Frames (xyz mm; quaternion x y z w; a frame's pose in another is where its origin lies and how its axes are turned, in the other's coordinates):
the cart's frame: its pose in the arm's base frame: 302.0 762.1 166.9 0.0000 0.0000 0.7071 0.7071
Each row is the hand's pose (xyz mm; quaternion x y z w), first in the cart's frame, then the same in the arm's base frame.
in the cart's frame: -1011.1 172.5 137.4 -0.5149 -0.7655 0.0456 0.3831
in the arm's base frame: 129.5 -249.0 304.3 0.1772 -0.9054 0.3031 0.2387
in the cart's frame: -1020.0 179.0 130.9 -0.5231 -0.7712 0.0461 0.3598
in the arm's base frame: 123.0 -257.9 297.8 0.1754 -0.9152 0.2870 0.2218
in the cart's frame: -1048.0 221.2 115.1 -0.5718 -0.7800 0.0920 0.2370
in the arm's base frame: 80.8 -285.9 282.0 0.1472 -0.9559 0.2326 0.1025
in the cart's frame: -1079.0 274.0 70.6 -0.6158 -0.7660 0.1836 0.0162
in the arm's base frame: 28.0 -316.9 237.5 -0.1062 0.9771 -0.1413 0.1184
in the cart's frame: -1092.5 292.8 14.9 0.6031 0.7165 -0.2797 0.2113
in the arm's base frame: 9.2 -330.4 181.8 -0.0802 0.9331 -0.0484 0.3472
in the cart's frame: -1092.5 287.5 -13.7 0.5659 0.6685 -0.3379 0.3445
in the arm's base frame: 14.5 -330.4 153.2 -0.0725 0.8729 0.0047 0.4825
